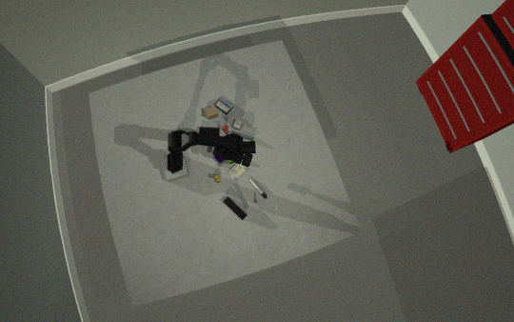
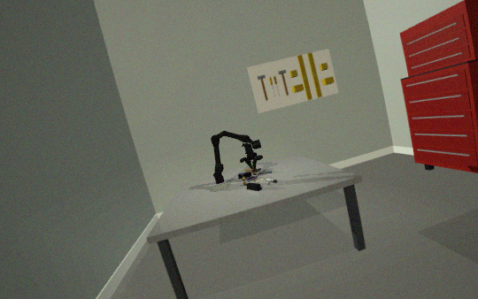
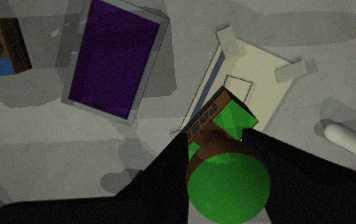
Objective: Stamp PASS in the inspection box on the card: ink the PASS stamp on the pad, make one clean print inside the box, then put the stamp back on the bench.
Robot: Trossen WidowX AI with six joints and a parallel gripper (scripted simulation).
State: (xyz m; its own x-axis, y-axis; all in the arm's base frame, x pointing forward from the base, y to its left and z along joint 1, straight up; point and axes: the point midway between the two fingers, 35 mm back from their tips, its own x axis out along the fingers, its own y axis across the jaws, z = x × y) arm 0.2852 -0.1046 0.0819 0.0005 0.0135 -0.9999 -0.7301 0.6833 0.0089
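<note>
Now: the cream card 10 cm below my gripper tip, 4 cm to the right of it and 1 cm ahead of it. Also, from my gripper tip: ink pad (9 cm below, 6 cm to the left, 3 cm behind); yellow stamp (11 cm behind, 8 cm below, 4 cm to the right); green stamp (right at my gripper tip).
</note>
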